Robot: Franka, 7 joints.
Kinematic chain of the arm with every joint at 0, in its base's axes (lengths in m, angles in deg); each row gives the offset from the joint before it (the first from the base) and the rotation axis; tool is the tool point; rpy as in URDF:
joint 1: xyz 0 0 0.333 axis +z
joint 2: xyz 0 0 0 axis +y
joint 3: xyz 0 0 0.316 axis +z
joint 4: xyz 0.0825 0 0 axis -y
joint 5: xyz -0.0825 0 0.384 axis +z
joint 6: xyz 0 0 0 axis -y
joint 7: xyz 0.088 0 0 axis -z
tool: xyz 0 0 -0.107 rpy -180 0 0
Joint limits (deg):
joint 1: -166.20..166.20
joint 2: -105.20..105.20
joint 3: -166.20..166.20
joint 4: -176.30..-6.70
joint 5: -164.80..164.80
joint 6: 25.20..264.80
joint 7: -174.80..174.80
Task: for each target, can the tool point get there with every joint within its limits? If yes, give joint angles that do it. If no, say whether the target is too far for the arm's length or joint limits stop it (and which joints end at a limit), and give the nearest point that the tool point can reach.
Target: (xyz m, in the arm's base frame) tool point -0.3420 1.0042 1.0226
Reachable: no: too far | nearest point -0.2319 0.6809 0.8006 | short by 0.407 m
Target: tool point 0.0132 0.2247 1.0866
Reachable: yes | joints 130.38 -14.96 -8.61 -57.48 53.66 205.71 -116.64
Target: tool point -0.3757 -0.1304 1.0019
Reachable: yes | joints 112.30 11.37 89.80 -59.43 115.75 76.94 94.03
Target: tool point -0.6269 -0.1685 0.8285
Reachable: yes | joints 36.54 -29.17 130.42 -54.69 -35.56 192.54 54.73
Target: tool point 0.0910 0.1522 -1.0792
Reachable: no: too far | nearest point 0.1223 0.2046 -0.3589 | short by 0.723 m
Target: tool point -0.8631 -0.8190 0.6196
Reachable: no: too far | nearest point -0.6050 -0.5741 0.5339 | short by 0.366 m
